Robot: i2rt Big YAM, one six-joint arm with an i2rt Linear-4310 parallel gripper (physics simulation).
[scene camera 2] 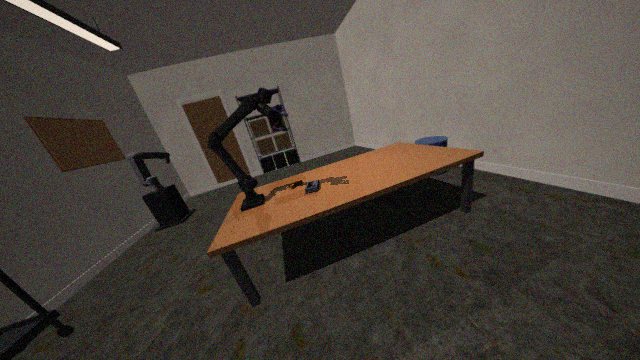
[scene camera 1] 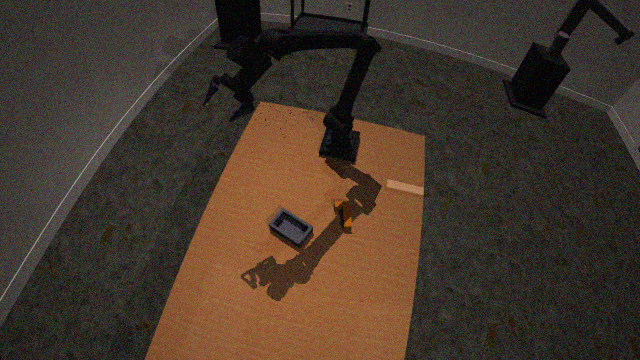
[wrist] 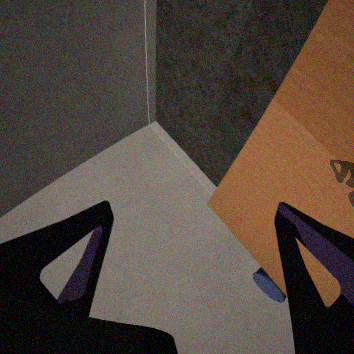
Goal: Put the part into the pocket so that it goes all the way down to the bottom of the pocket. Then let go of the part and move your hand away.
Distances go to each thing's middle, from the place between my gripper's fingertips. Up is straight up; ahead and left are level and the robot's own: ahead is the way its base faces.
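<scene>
My hand: a bit short of the pocket (scene camera 1: 287, 225), a good way to the right of it, well above it.
</scene>
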